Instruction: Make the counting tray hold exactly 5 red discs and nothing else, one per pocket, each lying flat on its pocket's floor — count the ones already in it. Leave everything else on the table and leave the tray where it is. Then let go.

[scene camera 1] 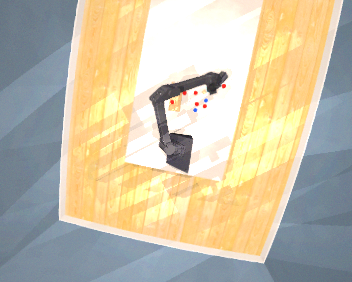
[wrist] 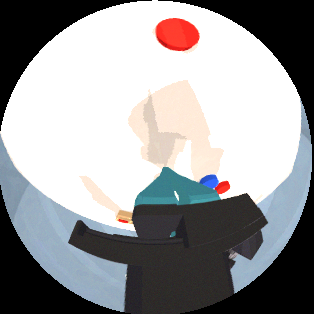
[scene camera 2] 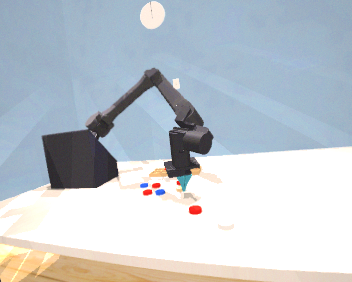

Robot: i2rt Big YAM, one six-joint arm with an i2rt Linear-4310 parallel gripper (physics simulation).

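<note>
The wooden counting tray (scene camera 1: pixel 177 102) (scene camera 2: pixel 156 174) (wrist: pixel 124 214) lies partly behind the arm. A red disc (scene camera 1: pixel 172 102) is in it; another red disc (scene camera 1: pixel 184 93) shows at the arm's edge, and I cannot tell its pocket. Outside lie a red disc (scene camera 1: pixel 223 86) (scene camera 2: pixel 195 210) (wrist: pixel 177 34), a red disc (scene camera 1: pixel 195 93) (scene camera 2: pixel 179 183), a red disc (scene camera 1: pixel 197 104) (scene camera 2: pixel 156 185) and a red disc (scene camera 1: pixel 204 106) (scene camera 2: pixel 147 192) (wrist: pixel 223 187). My gripper (scene camera 2: pixel 184 190) (wrist: pixel 164 170) is shut and empty, pointing down above the table between the lone red disc and the others.
A blue disc (scene camera 1: pixel 205 100) (scene camera 2: pixel 160 192) (wrist: pixel 209 181) and a blue disc (scene camera 1: pixel 195 110) (scene camera 2: pixel 144 185) lie beside the red ones. A cream disc (scene camera 1: pixel 204 92) (scene camera 2: pixel 178 190) lies near the gripper, partly hidden in scene camera 2. A white disc (scene camera 2: pixel 226 225) lies towards the front edge.
</note>
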